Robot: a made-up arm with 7 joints. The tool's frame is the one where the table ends. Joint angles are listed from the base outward.
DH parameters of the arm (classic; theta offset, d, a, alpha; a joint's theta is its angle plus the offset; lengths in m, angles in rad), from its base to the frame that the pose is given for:
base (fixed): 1.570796 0 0.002 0
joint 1: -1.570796 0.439 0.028 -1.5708
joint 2: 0 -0.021 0.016 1.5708
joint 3: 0 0.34 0.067 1.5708
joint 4: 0 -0.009 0.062 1.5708
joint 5: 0 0.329 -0.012 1.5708
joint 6: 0 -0.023 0.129 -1.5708
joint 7: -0.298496 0 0.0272 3.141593
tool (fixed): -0.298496 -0.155 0 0
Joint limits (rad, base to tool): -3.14..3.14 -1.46..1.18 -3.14..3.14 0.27..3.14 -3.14..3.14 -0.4..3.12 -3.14..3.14
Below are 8 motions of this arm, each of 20 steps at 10 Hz.
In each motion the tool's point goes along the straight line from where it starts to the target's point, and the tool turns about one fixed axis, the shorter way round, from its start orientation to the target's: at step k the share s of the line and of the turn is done. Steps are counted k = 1, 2, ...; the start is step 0. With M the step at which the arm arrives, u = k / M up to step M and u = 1 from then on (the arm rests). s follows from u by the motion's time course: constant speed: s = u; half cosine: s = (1 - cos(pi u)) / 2; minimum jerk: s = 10 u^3 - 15 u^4 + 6 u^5.
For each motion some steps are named. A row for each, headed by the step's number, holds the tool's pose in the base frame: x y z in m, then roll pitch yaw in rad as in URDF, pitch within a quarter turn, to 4 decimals.
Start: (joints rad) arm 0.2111 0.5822 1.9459 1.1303 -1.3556 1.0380 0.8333
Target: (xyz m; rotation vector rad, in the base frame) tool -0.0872 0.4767 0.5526 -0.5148 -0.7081 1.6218
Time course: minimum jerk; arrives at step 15
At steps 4, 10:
4: -0.1004 0.5364 0.6563 -0.4965 -0.6358 1.9507
10: -0.0904 0.4910 0.5774 -0.7003 -0.1908 1.8039

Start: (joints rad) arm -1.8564 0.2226 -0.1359 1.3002 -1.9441 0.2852 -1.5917
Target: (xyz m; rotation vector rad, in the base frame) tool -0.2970 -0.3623 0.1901 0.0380 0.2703 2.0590
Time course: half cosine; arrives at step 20
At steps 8, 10, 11, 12, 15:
8: -0.2455 -0.5292 0.4206 0.6601 0.6253 1.8842
10: -0.2577 -0.4898 0.3662 0.5538 0.4917 1.9095
11: -0.2638 -0.4699 0.3387 0.5012 0.4251 1.9275
12: -0.2698 -0.4504 0.3118 0.4501 0.3610 1.9482
15: -0.2855 -0.3996 0.2417 0.3144 0.1994 2.0160

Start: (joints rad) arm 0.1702 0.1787 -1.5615 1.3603 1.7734 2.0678 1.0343
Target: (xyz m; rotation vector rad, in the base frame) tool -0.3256 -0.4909 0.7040 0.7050 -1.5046 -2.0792
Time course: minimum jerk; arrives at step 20
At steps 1, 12, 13, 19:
1: 0.4091 -0.4119 0.7125 1.8858 1.1915 -0.6521
12: -0.0921 -0.4658 0.7067 1.1915 0.4990 -2.0825
13: -0.1526 -0.4723 0.7060 1.2075 0.4001 -2.1748
19: -0.3247 -0.4908 0.7040 1.3001 0.1310 -2.4343

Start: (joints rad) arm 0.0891 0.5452 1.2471 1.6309 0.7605 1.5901 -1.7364
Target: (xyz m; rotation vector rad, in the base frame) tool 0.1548 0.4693 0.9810 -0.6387 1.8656 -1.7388
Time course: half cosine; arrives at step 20
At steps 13, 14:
13: 0.1649 0.4849 0.8963 -1.4187 -0.3410 -2.3687
14: 0.1624 0.4811 0.9171 -1.4680 -0.2447 -2.3783

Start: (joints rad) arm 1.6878 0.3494 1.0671 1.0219 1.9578 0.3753 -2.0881
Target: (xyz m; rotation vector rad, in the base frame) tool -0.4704 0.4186 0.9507 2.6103 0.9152 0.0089
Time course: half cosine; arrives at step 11
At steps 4, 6, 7, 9, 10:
4: -0.4693 0.3249 0.5926 1.8553 -1.0130 1.3904
6: -0.4697 0.3618 0.7337 2.4265 -0.6331 0.8792
7: -0.4699 0.3799 0.8028 2.5712 -0.4036 0.7687
9: -0.4703 0.4081 0.9105 2.7326 -0.0274 0.6734
10: -0.4704 0.4159 0.9405 2.7707 0.0791 0.6579

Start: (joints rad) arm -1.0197 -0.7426 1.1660 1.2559 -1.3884 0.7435 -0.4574
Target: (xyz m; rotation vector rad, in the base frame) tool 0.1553 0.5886 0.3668 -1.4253 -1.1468 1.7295
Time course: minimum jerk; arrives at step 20
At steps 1, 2, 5, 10, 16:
1: 0.4849 0.2341 0.7815 -2.0490 0.7540 0.5876
2: 0.4824 0.2367 0.7785 -2.0435 0.7540 0.5981
5: 0.4511 0.2704 0.7390 -1.9730 0.7515 0.7332
10: 0.3203 0.4112 0.5744 -1.7112 0.6706 1.2689
16: 0.1744 0.5680 0.3908 -1.5357 0.4829 1.7716

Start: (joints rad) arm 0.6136 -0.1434 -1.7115 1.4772 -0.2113 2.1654 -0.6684
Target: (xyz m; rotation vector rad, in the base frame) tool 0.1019 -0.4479 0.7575 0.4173 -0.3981 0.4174
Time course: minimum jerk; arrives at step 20
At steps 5, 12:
5: 0.1765 -0.3931 0.5972 0.4567 0.4752 -0.2266
12: 0.1283 -0.4285 0.7007 0.4499 -0.1410 0.1256

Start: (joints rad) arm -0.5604 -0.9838 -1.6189 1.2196 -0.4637 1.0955 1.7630
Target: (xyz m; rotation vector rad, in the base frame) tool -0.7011 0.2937 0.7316 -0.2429 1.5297 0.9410
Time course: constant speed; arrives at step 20
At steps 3, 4, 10, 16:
3: -0.4769 -0.2938 0.5000 0.2553 0.6286 2.3861
4: -0.4901 -0.2592 0.5136 0.3117 0.6505 2.3544
10: -0.5692 -0.0519 0.5954 0.6547 0.8087 2.1905
16: -0.6484 0.1555 0.6771 1.0324 0.9997 2.0955

